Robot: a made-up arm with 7 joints. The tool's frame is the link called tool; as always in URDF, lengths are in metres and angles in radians. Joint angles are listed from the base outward. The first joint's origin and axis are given. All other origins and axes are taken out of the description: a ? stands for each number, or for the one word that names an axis. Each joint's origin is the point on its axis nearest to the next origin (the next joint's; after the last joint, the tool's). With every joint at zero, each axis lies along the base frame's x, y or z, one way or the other. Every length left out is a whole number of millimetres.
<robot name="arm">
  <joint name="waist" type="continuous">
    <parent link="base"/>
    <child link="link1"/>
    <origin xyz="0 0 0.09" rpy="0 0 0"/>
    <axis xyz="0 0 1"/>
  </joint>
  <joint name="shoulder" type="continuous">
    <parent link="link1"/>
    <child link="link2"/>
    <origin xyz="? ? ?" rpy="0 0 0"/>
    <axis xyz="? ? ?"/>
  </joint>
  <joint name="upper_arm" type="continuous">
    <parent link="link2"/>
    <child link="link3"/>
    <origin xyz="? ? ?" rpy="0 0 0"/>
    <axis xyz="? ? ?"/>
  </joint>
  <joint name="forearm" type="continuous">
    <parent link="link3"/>
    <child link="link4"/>
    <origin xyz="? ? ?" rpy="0 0 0"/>
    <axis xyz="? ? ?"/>
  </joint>
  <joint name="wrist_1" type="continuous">
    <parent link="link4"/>
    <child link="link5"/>
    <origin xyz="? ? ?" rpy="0 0 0"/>
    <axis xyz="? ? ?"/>
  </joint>
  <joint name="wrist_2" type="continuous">
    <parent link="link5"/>
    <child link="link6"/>
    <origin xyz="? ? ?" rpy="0 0 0"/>
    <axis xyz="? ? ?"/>
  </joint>
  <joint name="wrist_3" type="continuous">
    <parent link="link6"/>
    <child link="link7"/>
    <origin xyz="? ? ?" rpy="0 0 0"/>
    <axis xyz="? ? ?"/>
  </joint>
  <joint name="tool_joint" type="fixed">
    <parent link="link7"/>
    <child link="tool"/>
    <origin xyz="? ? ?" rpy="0 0 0"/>
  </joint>
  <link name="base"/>
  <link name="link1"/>
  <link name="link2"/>
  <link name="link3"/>
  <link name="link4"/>
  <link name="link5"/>
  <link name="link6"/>
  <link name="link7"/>
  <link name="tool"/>
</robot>
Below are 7 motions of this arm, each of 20 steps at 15 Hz.
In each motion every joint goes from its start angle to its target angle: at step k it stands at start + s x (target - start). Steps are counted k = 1, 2, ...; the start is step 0. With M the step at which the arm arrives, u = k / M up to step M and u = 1 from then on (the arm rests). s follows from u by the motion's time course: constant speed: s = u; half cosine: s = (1 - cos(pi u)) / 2; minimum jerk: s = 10 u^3 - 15 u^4 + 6 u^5.
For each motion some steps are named. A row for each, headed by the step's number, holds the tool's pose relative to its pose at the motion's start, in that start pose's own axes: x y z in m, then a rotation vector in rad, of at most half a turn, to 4 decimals.
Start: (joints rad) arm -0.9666 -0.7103 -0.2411 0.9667 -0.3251 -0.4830 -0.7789
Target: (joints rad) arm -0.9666 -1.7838 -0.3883 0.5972 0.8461 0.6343 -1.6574
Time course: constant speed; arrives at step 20
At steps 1, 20:
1: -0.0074 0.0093 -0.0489 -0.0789 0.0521 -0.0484
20: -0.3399 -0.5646 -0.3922 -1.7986 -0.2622 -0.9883

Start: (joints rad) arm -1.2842 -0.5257 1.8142 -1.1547 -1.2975 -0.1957 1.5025
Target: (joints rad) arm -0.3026 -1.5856 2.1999 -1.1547 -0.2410 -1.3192 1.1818
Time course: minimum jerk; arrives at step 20
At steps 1, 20:
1: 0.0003 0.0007 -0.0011 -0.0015 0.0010 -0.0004
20: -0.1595 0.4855 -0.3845 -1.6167 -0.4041 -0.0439

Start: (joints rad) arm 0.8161 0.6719 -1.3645 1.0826 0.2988 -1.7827 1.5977
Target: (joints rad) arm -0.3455 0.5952 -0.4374 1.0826 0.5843 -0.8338 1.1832
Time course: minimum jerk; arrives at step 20
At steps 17, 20:
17: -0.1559 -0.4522 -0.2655 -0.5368 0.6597 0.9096
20: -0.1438 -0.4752 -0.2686 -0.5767 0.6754 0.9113

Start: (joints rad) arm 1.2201 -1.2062 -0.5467 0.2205 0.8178 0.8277 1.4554
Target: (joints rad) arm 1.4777 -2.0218 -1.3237 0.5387 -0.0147 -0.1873 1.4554
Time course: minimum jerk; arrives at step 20
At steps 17, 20:
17: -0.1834 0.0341 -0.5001 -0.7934 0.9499 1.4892
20: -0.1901 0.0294 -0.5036 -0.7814 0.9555 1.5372

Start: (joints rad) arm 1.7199 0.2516 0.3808 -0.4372 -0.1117 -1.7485 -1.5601
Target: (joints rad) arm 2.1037 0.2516 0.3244 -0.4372 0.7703 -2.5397 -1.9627
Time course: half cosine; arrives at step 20
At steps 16, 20:
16: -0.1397 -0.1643 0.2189 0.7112 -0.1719 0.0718
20: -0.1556 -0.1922 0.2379 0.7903 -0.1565 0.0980

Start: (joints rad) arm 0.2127 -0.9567 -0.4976 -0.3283 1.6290 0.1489 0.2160
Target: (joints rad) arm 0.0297 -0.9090 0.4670 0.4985 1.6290 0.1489 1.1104
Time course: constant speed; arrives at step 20
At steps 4, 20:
4: 0.0450 0.0195 0.0649 0.1813 0.0267 -0.0020
20: 0.2803 -0.1485 0.2817 0.5619 -0.4452 -0.1346

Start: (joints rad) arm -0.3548 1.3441 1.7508 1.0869 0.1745 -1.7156 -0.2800
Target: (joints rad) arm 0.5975 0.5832 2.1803 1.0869 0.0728 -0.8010 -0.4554
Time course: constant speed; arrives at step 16
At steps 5, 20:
5: 0.1129 0.1267 0.2052 0.2050 0.0343 0.0239
20: 0.4412 0.1448 0.7383 0.5308 0.1419 -0.0445

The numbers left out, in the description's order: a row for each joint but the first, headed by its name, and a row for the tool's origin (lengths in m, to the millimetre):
shoulder: xyz 0.325 -0.021 0, axis 1 0 0
upper_arm: xyz 0 -0.044 0.586, axis 0 0 -1
forearm: xyz 0.029 0.06 0, axis 0 -1 0
wrist_1: xyz 0.032 0 -0.277, axis 0 0 -1
wrist_2: xyz 0.046 0.157 0, axis 0 1 0
wrist_3: xyz 0.111 0 -0.019, axis 0 0 1
tool: xyz 0.081 0.281 0

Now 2 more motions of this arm.
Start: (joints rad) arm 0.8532 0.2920 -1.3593 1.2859 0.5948 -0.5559 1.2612
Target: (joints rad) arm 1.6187 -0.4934 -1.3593 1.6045 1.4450 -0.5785 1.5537
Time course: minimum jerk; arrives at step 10
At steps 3, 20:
3: 0.0107 0.0650 -0.0714 0.1203 0.0560 -0.0673
20: 0.0956 0.6250 -0.0973 0.7703 0.3548 -0.1433

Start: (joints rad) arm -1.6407 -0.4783 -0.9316 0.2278 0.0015 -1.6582 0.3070
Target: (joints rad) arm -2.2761 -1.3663 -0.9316 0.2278 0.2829 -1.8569 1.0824
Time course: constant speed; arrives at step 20
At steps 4, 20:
4: -0.1537 0.0170 -0.0791 -0.0767 0.1838 0.2493
20: -0.7827 -0.0984 0.0519 0.0902 1.0018 1.1380

